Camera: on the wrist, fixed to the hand. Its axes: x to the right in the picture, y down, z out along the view.
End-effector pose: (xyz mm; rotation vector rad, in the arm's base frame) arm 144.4 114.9 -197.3 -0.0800 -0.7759 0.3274
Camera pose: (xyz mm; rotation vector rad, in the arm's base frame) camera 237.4 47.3 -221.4 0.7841 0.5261 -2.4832
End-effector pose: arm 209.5 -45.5 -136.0 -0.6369 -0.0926 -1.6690
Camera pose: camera 102.1 -81.3 -167.3 -0.4481 0.1743 1.4891
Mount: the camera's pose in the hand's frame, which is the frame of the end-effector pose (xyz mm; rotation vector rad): 24.2 -83.6 -78.9 0.1265 -0.7979 3.0179
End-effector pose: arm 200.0 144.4 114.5 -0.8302 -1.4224 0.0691
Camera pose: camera 238.8 59.6 186.0 1.6465 -0.5095 -2.2051
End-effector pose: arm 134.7 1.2 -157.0 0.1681 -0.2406 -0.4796
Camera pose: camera 140.2 -75.2 -246.0 -0.3781 -0.9379 2.5381
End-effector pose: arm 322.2 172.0 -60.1 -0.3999 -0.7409 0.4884
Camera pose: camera 417.6 103.5 -57.8 0.6625 0.0894 -2.4378
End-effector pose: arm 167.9 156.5 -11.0 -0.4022 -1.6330 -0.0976
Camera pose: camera 215.1 59.7 35.9 1.9884 0.0174 -2.0847
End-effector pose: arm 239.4 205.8 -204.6 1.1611 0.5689 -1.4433
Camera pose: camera 190.6 282.5 -279.0 0.2377 -1.4700 0.9254
